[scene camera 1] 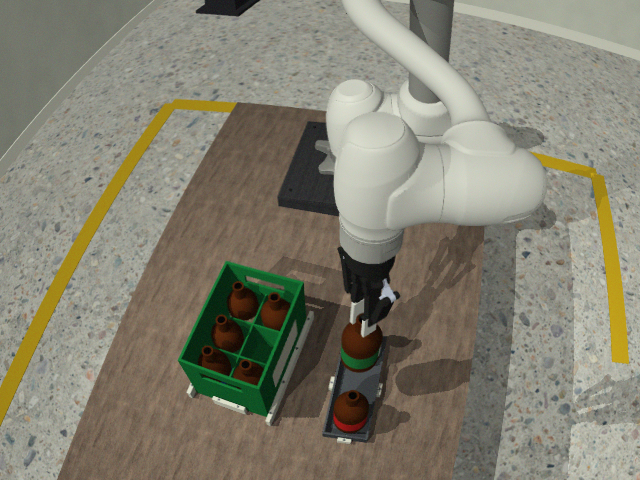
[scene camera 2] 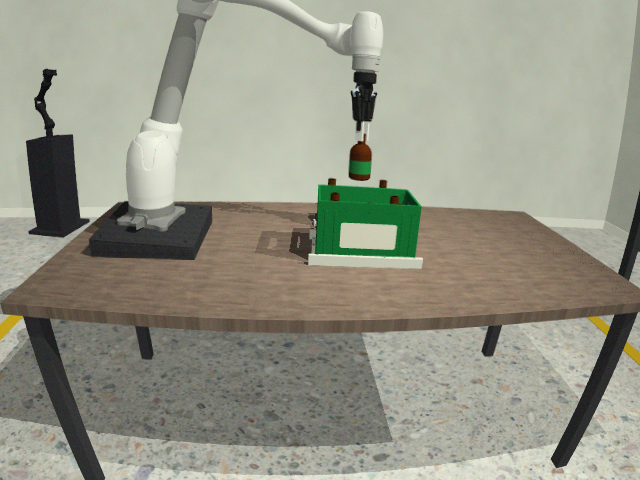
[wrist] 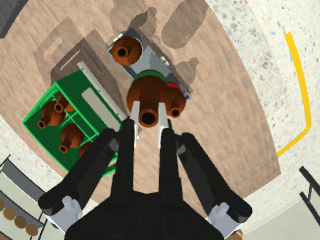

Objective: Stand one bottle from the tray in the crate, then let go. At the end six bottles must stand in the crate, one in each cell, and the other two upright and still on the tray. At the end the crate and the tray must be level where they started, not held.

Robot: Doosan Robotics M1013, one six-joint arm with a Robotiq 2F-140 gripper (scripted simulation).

Labels:
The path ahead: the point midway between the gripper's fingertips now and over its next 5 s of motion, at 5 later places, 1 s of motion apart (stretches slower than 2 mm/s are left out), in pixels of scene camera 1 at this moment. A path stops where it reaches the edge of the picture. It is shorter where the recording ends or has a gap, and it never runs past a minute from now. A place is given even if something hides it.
The gripper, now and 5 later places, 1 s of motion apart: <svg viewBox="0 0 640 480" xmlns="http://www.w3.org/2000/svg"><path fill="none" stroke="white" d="M362 325L363 320L358 318L335 311L301 303L271 294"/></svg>

